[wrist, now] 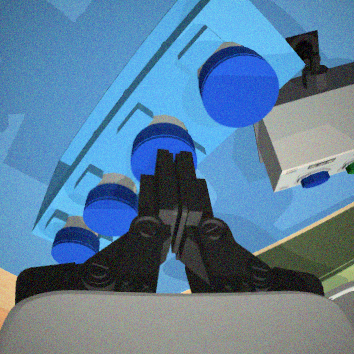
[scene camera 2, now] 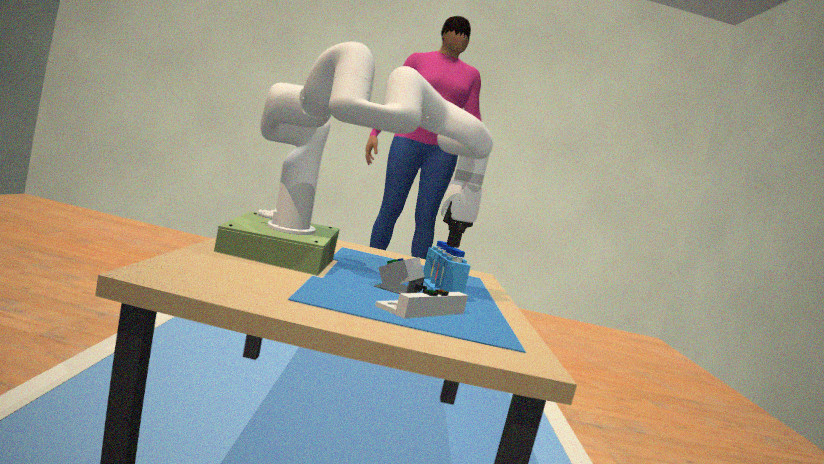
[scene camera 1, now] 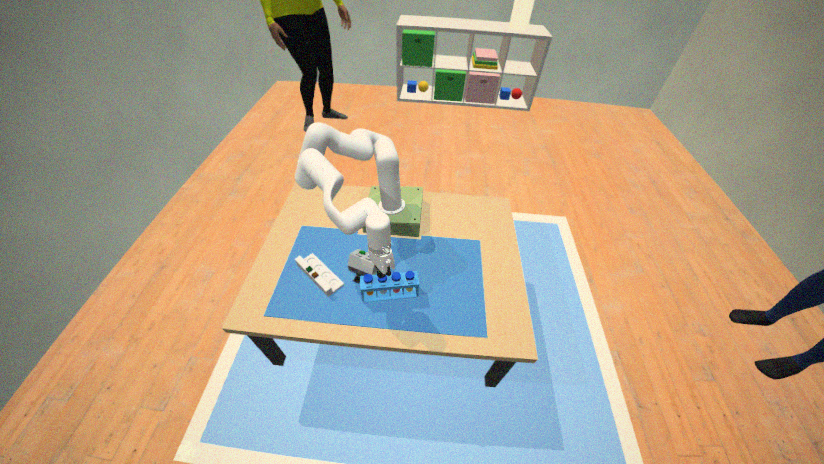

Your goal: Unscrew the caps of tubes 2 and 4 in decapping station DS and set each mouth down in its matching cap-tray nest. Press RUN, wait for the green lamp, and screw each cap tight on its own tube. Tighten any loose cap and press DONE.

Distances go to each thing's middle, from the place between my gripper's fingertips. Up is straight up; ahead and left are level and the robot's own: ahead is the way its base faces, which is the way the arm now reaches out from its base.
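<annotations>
I see that the grey button box (scene camera 2: 393, 274) is 80 mm to the right of my hand and 120 mm behind it, and that it is also 80 mm below my hand.
</annotations>
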